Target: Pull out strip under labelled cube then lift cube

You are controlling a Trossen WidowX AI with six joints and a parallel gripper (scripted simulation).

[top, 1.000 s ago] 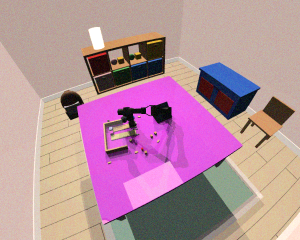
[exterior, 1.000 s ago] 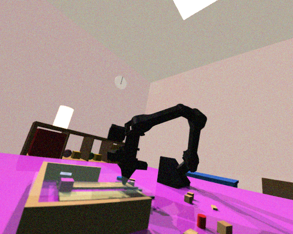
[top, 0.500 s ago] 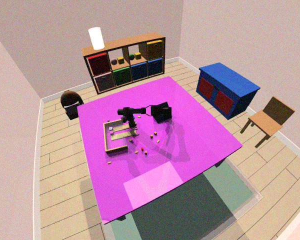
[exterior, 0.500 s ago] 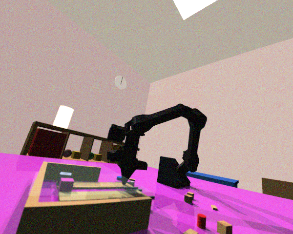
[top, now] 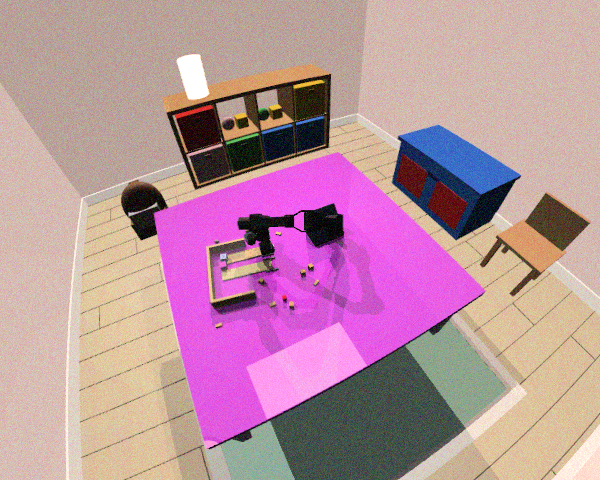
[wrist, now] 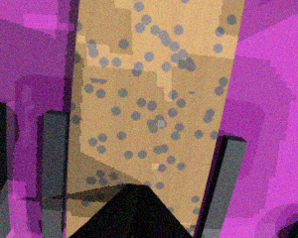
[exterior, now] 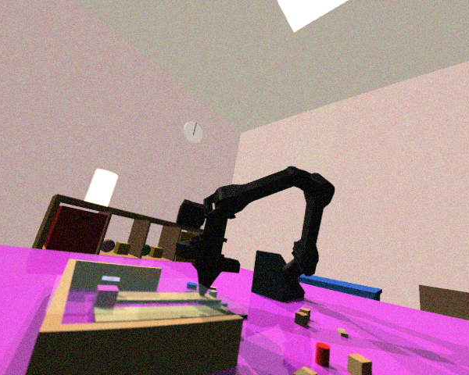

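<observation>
Now: gripper tip 90 mm short of the dotted strip and 30 mm to the left of it. Round my gripper tip: blue disc 80 mm to the right, 50 mm behind; labelled cube 200 mm ahead, 60 mm to the right, 10 mm above; red cylinder 290 mm to the left, 70 mm ahead, 10 mm above.
</observation>
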